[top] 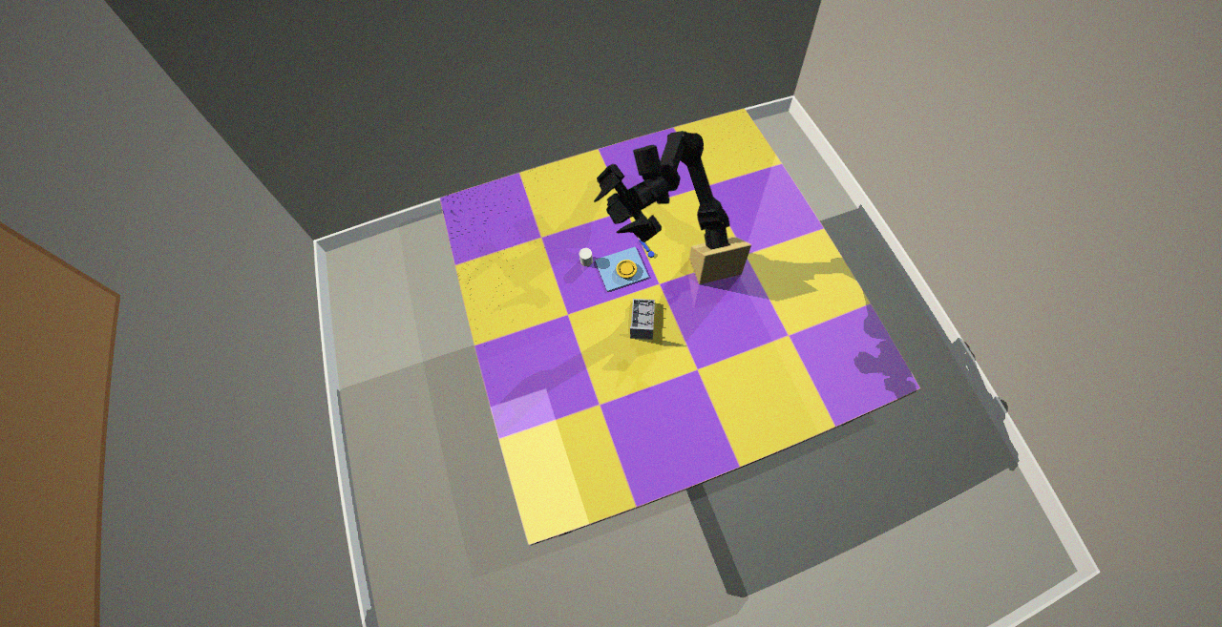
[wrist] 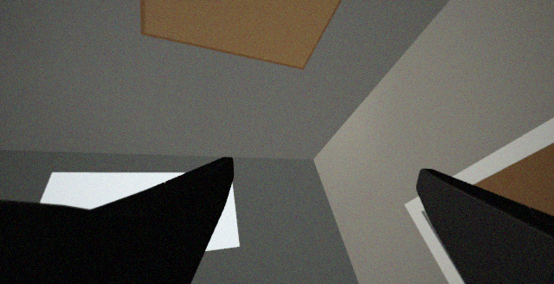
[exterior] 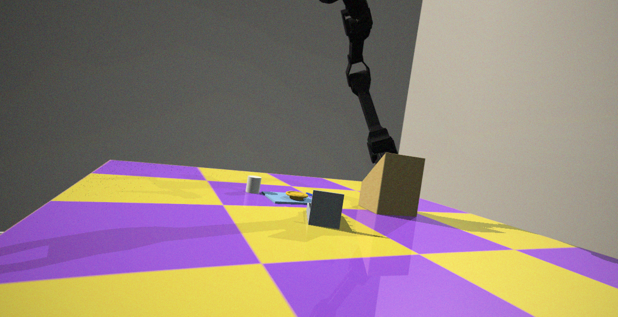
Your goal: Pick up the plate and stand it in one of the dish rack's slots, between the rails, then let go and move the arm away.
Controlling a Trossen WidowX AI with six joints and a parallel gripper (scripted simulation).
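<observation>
My gripper tip is 80 mm past the yellow plate, 220 mm to the left of it and 640 mm above it. Also, from my gripper tip: grey dish rack 90 mm behind, 30 mm to the right, 630 mm below; then light blue mat 70 mm behind, 230 mm to the right, 650 mm below; then white cup 40 mm ahead, 290 mm to the right, 630 mm below.
</observation>
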